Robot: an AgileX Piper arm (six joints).
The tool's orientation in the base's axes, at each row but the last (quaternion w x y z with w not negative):
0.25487, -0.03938, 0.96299, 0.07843
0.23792, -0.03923, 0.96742, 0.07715
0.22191, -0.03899, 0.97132, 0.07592
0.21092, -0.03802, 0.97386, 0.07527
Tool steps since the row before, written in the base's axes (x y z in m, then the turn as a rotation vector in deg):
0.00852, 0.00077, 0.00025, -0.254, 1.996, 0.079
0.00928, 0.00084, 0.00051, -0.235, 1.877, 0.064
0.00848, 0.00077, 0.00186, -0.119, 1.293, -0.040
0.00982, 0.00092, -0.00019, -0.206, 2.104, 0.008
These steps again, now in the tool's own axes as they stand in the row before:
-0.00754, -0.00020, 0.00405, 0.109, 2.005, 0.151
-0.00847, -0.00015, 0.00391, 0.104, 1.884, 0.152
-0.00846, 0.00007, 0.00208, 0.070, 1.282, 0.198
-0.00888, -0.00016, 0.00430, 0.095, 2.097, 0.252

